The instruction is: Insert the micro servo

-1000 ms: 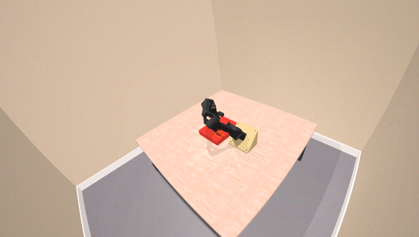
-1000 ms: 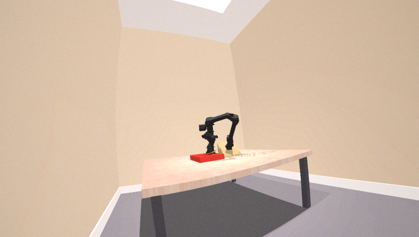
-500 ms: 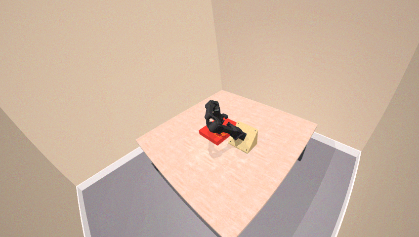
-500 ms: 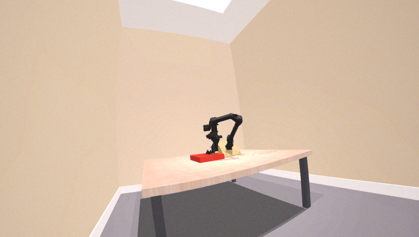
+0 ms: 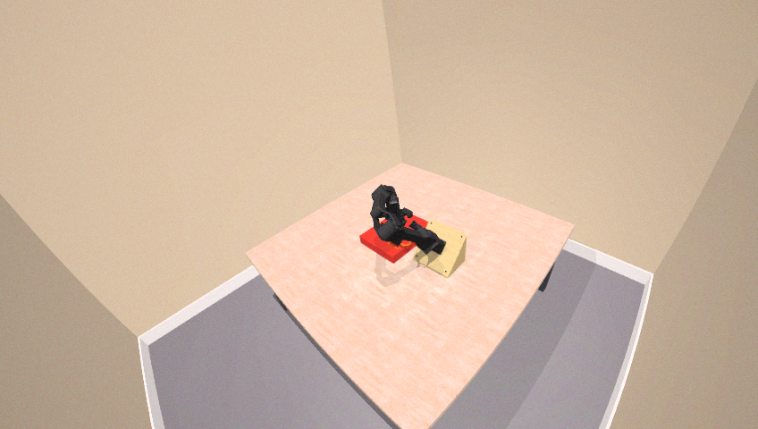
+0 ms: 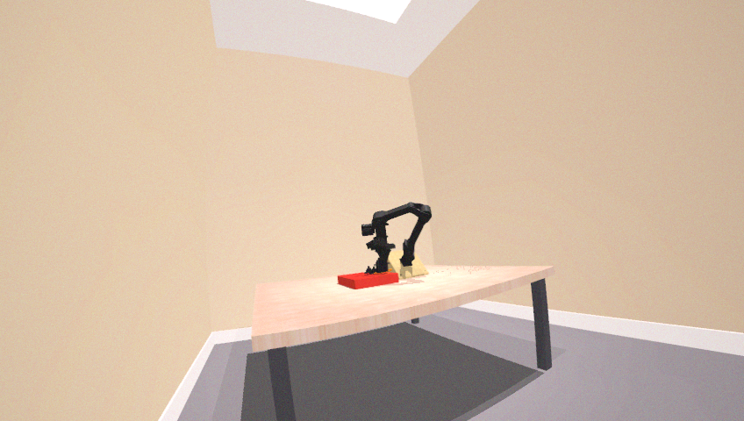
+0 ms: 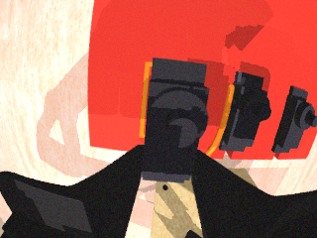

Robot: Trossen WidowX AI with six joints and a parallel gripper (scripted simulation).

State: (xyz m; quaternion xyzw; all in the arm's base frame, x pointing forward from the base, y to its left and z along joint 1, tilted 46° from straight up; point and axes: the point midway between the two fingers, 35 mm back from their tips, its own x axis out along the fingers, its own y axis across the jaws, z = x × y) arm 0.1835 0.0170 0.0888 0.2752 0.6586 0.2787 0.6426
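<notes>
My gripper tip is 12 cm short of the red deck, 8 cm to the left of it and 8 cm above it.
</notes>
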